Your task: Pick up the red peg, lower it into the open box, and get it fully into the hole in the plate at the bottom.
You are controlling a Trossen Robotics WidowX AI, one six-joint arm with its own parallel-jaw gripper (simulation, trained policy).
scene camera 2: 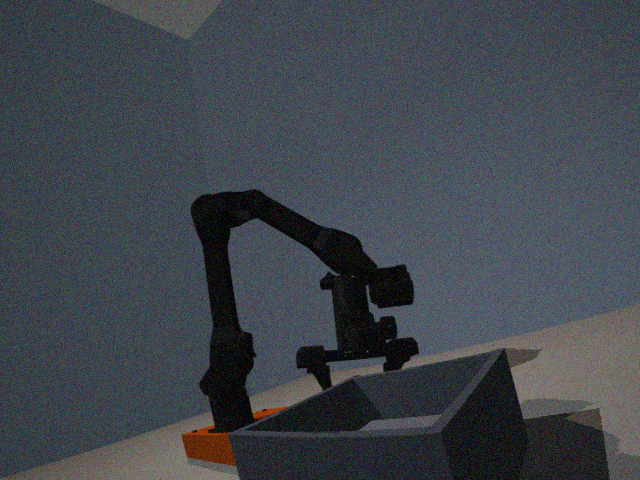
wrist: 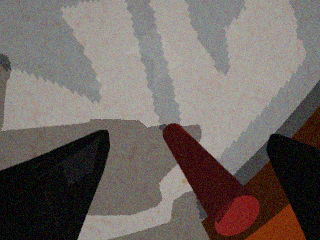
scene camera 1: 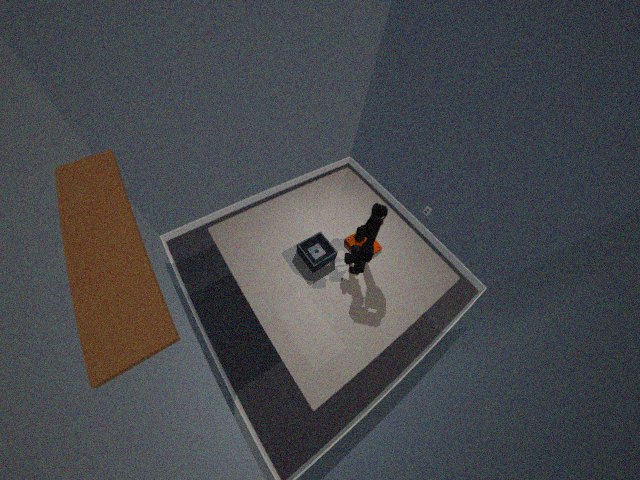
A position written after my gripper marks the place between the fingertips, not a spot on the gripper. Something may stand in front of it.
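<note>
Dark box (scene camera 2: 481, 423), also in scene camera 1 (scene camera 1: 331, 253), out of frame in the wrist view. Pale plate (scene camera 2: 410, 422), out of frame in the wrist view. Red peg (wrist: 226, 202), visible. My gripper (wrist: 191, 140), visible.
</note>
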